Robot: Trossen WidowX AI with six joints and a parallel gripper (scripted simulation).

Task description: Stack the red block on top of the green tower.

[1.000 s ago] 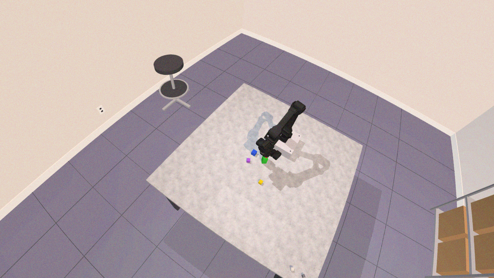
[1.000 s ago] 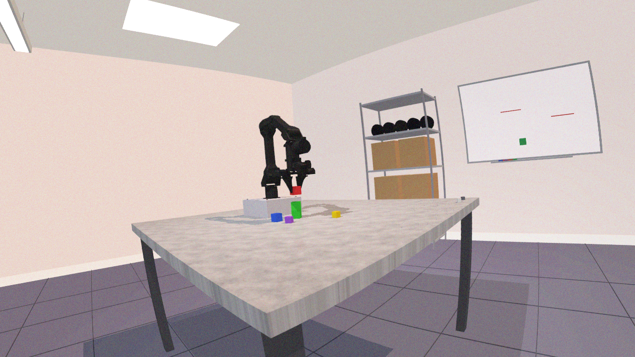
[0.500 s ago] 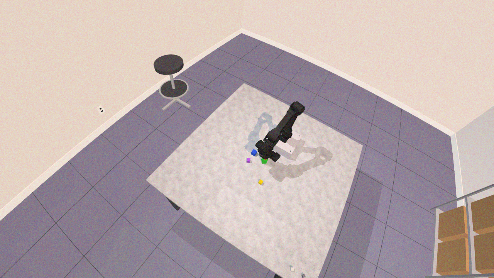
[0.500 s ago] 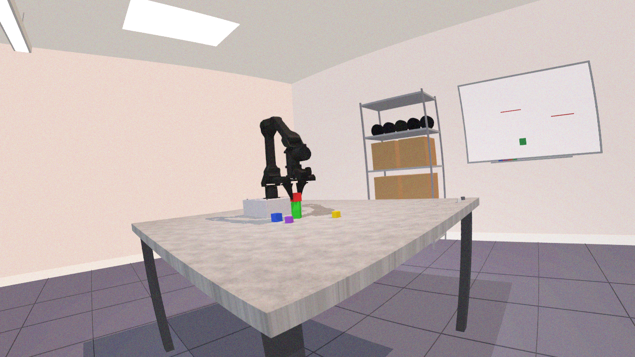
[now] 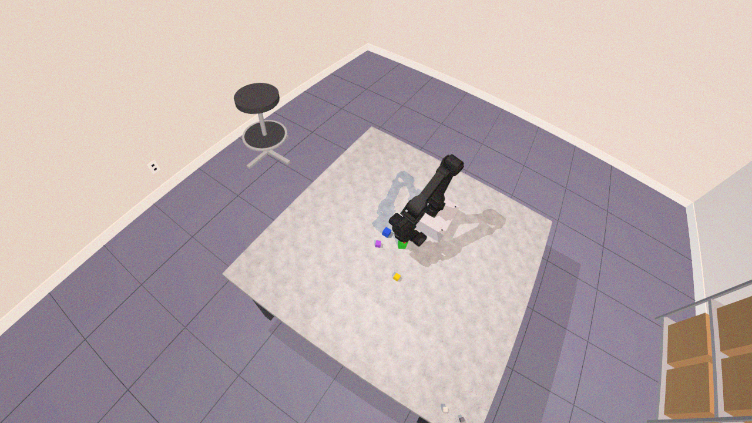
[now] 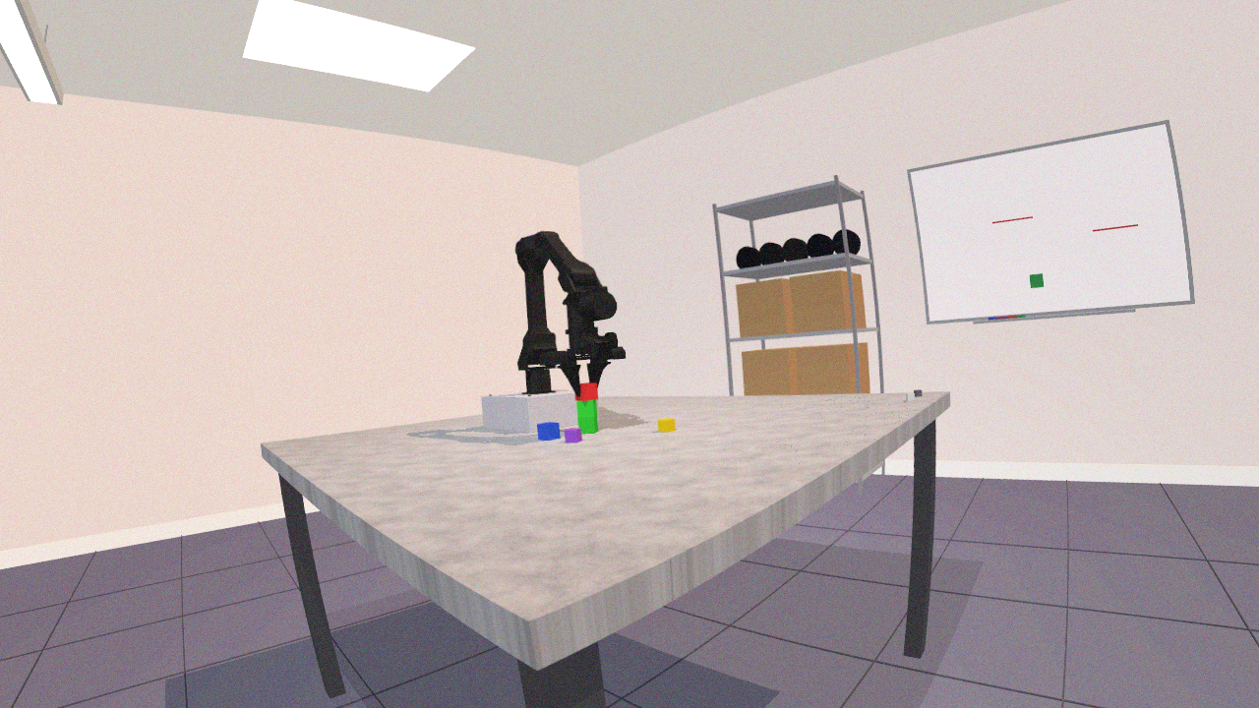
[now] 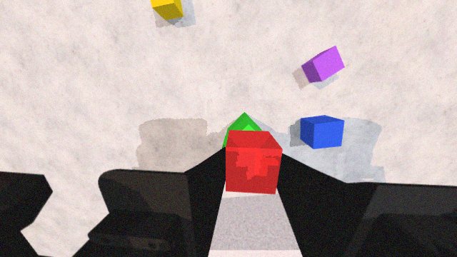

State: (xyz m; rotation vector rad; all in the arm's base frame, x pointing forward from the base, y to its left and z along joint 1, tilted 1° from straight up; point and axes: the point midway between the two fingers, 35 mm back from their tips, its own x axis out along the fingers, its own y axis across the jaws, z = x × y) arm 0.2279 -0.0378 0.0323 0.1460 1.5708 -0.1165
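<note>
Right now my gripper tip is 1 cm below the red block. Round my gripper tip: yellow block (16 cm ahead, 7 cm to the left, 7 cm below); purple block (10 cm to the right, 7 cm below, 7 cm ahead); blue block (10 cm to the right, 6 cm below, 1 cm behind).
</note>
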